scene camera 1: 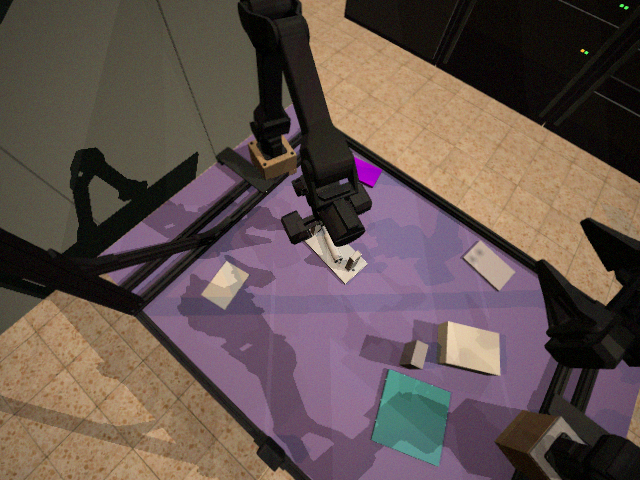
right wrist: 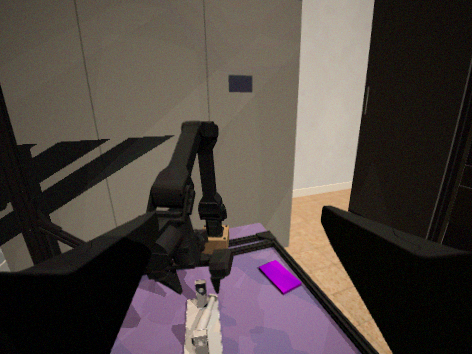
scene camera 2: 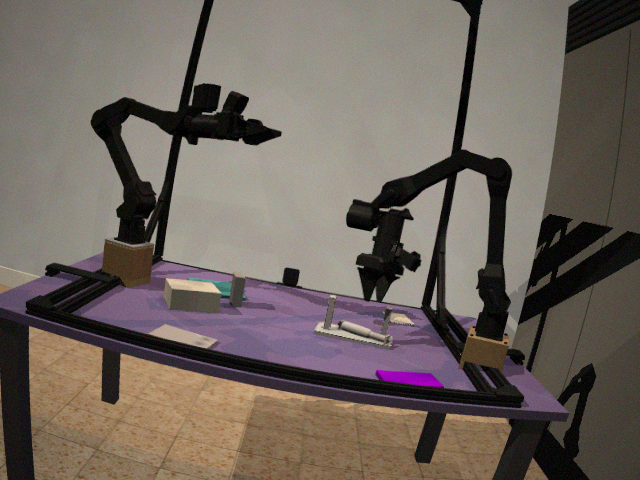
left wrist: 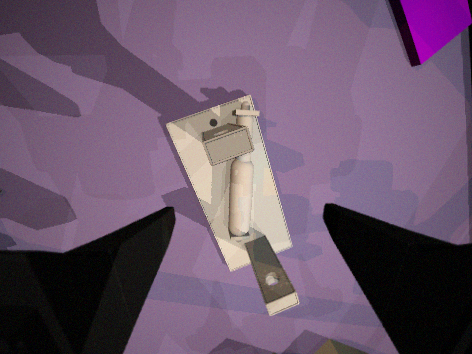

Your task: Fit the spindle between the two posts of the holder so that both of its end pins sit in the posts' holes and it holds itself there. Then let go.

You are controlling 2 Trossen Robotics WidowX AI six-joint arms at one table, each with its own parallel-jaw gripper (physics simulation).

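Where they show: left gripper, fingertip midpoint: (right wrist: pixel 199 292) (scene camera 2: pixel 373 301) (left wrist: pixel 249 212); right gripper, fingertip midpoint: (scene camera 1: pixel 562 239) (right wrist: pixel 240 216) (scene camera 2: pixel 274 131); left arm's base at its link origin: (scene camera 1: pixel 271 148) (right wrist: pixel 214 232) (scene camera 2: pixel 489 335); right arm's base at its link origin: (scene camera 1: pixel 567 459) (scene camera 2: pixel 129 241).
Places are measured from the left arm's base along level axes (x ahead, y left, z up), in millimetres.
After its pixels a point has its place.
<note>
The pale holder (scene camera 1: pixel 343 276) @(x 389, y -5, z -70 mm) (left wrist: pixel 200 185) @(x 294, y -26, z -70 mm) (right wrist: pixel 215 340) @(x 337, y 44, z -70 mm) lies flat on the table; its two posts stand upright in scene camera 2. The pale spindle (scene camera 1: pixel 329 243) @(x 302, y 5, z -49 mm) (scene camera 2: pixel 355 328) @(x 310, y 20, z -54 mm) (left wrist: pixel 241 197) @(x 304, y 10, z -47 mm) (right wrist: pixel 204 318) @(x 302, y 15, z -47 mm) lies low along the base plate, below the post holes. In the left wrist view one end reaches past the upper post (left wrist: pixel 229 146) @(x 247, y -2, z 8 mm), partly hidden under it, and the other is by the foot of the lower post (left wrist: pixel 267 265) @(x 370, y 23, z -27 mm), whose hole is visible. My left gripper (scene camera 2: pixel 374 298) @(x 286, y 4, z 15 mm) (left wrist: pixel 249 212) @(x 286, y 4, z 15 mm) is open and empty above the holder. My right gripper (scene camera 2: pixel 279 133) @(x 556, y 109, z 353 mm) (right wrist: pixel 240 216) @(x 556, y 109, z 353 mm) is open and empty, high and far away.
A magenta plate (scene camera 1: pixel 368 173) @(x 159, y 232, z -68 mm) (scene camera 2: pixel 409 378) @(x 136, y 218, z -68 mm) lies near the table edge. A beige box (scene camera 1: pixel 473 347) @(x 679, y 146, z -28 mm) (scene camera 2: pixel 192 297) @(x 653, y 183, z -44 mm), a small upright block (scene camera 1: pixel 414 354) @(x 617, y 13, z -2 mm) (scene camera 2: pixel 237 290) @(x 610, y 45, z -35 mm) and a teal mat (scene camera 1: pixel 413 413) @(x 720, y -39, z -68 mm) are on the other side. Two pale tiles (scene camera 1: pixel 225 285) @(x 265, y -267, z -75 mm) (scene camera 1: pixel 488 265) @(x 558, y 353, z -72 mm) lie flat.
</note>
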